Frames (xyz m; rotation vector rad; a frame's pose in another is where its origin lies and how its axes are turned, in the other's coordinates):
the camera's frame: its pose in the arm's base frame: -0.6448 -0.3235 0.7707 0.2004 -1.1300 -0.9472
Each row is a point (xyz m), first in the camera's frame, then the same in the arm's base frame.
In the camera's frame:
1: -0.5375 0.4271 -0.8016
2: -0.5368 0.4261 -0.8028
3: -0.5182 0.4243 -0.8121
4: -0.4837 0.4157 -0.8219
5: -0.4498 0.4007 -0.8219
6: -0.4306 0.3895 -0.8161
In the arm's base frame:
1: 0.2024 0.0813 0.2887
2: 0.2029 0.0798 0.2880
3: 0.2115 0.0623 0.2954
4: 0.2185 0.0289 0.3094
5: 0.2138 -0.0050 0.3237
6: 0.2048 -0.0240 0.3329

